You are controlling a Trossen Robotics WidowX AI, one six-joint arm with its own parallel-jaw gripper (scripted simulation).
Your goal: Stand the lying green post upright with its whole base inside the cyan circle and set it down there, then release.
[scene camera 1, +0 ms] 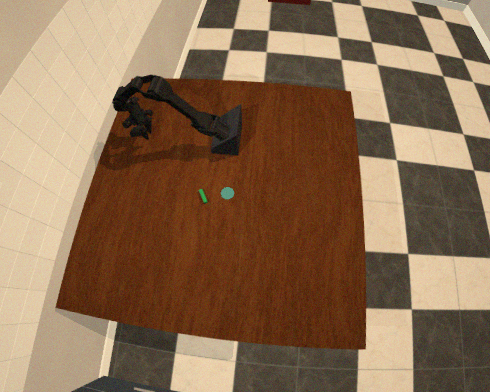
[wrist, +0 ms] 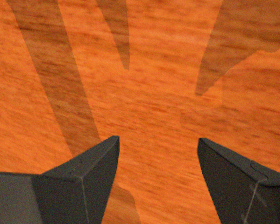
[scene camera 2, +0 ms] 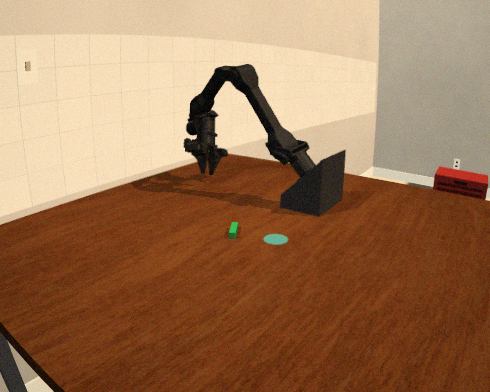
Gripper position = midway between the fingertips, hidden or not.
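Observation:
My gripper (scene camera 2: 207, 174) is visible, and the wrist view shows the gripper (wrist: 158, 143) too.

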